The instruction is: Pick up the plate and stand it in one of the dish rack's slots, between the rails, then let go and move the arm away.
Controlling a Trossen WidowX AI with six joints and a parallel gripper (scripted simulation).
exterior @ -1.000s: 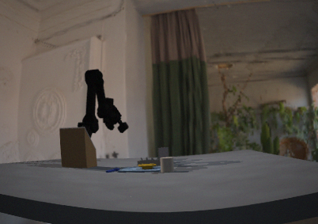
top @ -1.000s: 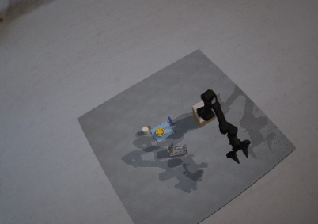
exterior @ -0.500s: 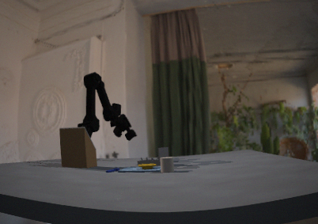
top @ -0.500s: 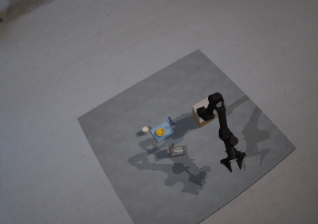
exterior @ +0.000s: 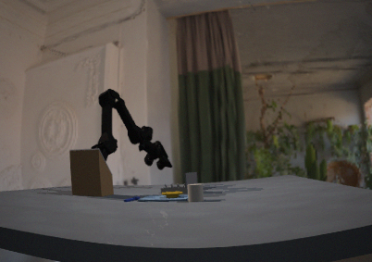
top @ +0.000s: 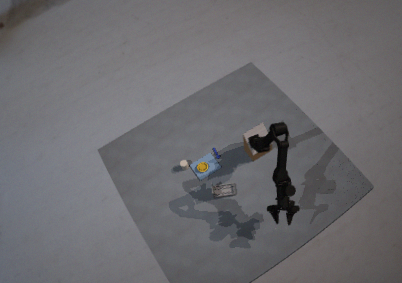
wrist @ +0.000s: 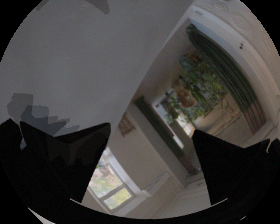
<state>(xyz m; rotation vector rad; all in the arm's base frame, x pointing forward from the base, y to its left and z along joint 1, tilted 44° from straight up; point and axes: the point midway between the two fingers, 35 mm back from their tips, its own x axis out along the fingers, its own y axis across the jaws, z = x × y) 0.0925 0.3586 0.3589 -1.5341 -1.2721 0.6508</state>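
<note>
Now: gripper tip 230 mm short of the yellow plate, 590 mm to the left of it and 120 mm above it. Round my gripper tip: dish rack: 180 mm ahead, 390 mm to the right, 110 mm below; cup: 320 mm ahead, 650 mm to the right, 110 mm below.
</note>
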